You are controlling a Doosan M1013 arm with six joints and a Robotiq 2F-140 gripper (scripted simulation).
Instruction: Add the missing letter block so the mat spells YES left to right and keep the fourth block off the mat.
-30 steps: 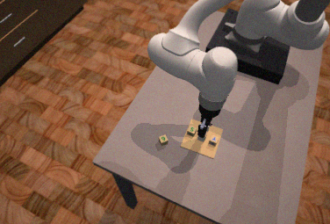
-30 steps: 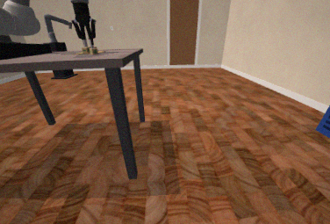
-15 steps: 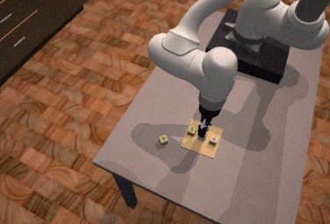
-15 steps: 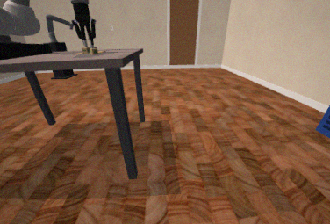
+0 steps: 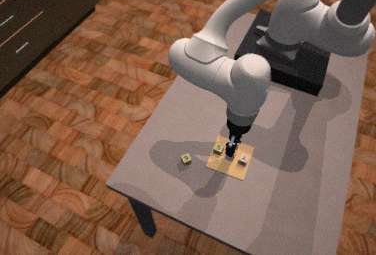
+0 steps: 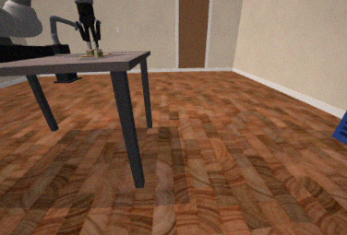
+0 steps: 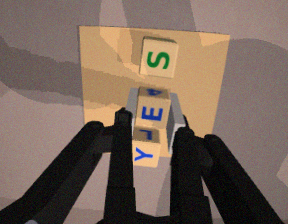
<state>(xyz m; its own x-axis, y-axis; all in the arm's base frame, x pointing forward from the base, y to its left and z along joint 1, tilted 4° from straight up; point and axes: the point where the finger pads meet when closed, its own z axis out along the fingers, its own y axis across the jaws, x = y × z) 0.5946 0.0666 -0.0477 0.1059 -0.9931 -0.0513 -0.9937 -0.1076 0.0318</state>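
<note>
Now: the tan mat 40 mm below my hand.
</note>
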